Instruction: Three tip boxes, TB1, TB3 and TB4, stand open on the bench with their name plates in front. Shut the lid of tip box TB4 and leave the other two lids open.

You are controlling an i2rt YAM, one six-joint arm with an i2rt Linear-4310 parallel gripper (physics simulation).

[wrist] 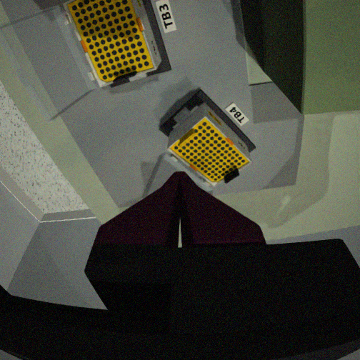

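Tip box TB4 (210, 150) stands at the centre of the view, a grey box with a yellow perforated rack showing, so it is open. Its clear lid (167, 172) hangs back on the side away from the name plate and is partly hidden behind the fingertips. The TB4 name plate (237, 114) lies at its upper right. Tip box TB3 (112, 40) stands open at the upper left, its clear lid (47, 70) folded back to the left, with the TB3 name plate (166, 16) on its right. TB1 does not show. My gripper (179, 180) is shut and empty, its tips appearing close to TB4's lid.
A large green block with a dark side (330, 60) stands at the upper right, beyond the TB4 name plate. A pale green strip (65, 155) and a speckled white surface (30, 150) run along the left.
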